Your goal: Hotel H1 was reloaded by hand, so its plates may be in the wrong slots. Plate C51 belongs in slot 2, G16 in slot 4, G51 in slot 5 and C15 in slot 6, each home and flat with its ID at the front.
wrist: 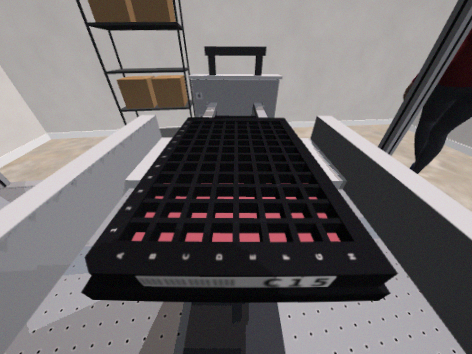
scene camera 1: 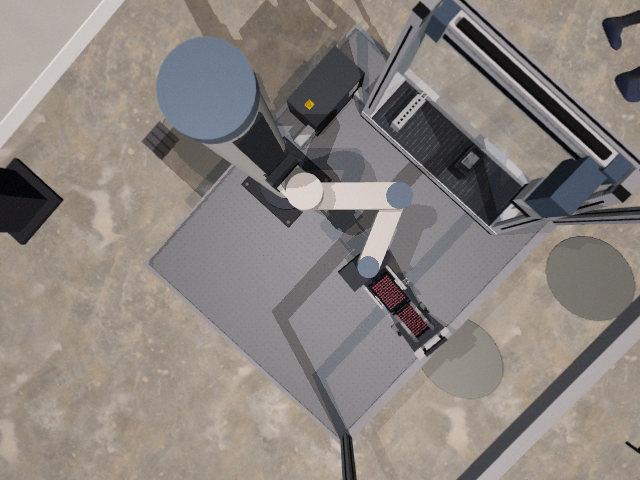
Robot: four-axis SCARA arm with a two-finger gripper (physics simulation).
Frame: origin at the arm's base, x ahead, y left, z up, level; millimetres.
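Seen in the pictures: gripper, between the fingertips: (wrist: 236,130) (scene camera 1: 393,298).
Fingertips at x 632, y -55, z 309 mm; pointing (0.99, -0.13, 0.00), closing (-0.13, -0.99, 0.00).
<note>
Offsets run from my fingertips to a thing's top centre. "*": to the spot under its first point. Level surfaces: height alone.
Plate C15 @(24 mm back, 3 mm left, 3 mm down) (scene camera 1: 385,289) (wrist: 235,257) is black with red in its wells. It lies flat between the fingers of my gripper (scene camera 1: 391,295) (wrist: 236,162), which is shut on it. Its ID label faces the wrist camera. The plate is in front of hotel H1 (scene camera 1: 420,354) (wrist: 235,97), clear of its slots. Another red-welled plate @(128 mm ahead, 15 mm right, 48 mm down) (scene camera 1: 412,319) sits in the hotel; its ID cannot be read. In the wrist view the upper brackets of the hotel show bare above plate C15, which hides the lower slots. Plates C51, G16 and G51 cannot be identified.
The perforated deck @(296 mm down) (scene camera 1: 232,268) (wrist: 330,320) lies below. A black box @(* 748 mm back, 481 mm left, 182 mm down) (scene camera 1: 330,82) with a yellow label stands near the arm's column. A framed instrument (scene camera 1: 535,87) with a dark ribbed bed is at the upper right. A shelf rack (wrist: 145,25) stands behind the hotel.
</note>
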